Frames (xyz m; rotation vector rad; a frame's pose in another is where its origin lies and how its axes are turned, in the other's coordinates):
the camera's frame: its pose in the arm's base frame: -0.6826 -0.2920 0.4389 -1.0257 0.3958 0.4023
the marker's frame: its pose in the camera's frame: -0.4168 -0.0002 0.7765 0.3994 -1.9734 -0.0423
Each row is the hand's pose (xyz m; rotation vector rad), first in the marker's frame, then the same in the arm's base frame.
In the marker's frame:
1: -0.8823 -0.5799 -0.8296 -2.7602 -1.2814 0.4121
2: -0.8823 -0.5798 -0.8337 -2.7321 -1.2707 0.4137
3: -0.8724 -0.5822 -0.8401 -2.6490 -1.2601 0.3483
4: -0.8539 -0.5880 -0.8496 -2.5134 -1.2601 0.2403
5: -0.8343 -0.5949 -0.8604 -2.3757 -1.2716 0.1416
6: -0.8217 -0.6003 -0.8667 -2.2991 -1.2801 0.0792
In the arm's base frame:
1: 0.1151 -0.0512 0.2692 1.3658 1.9686 1.1377
2: 0.1181 -0.0488 0.2677 1.3712 2.0002 1.1197
3: 0.1239 -0.0408 0.2745 1.3447 2.1124 1.1136
4: 0.1337 -0.0280 0.2888 1.2738 2.2894 1.1041
5: 0.1451 -0.0144 0.3041 1.1790 2.4577 1.0853
6: 0.1527 -0.0066 0.3146 1.1129 2.5498 1.0811

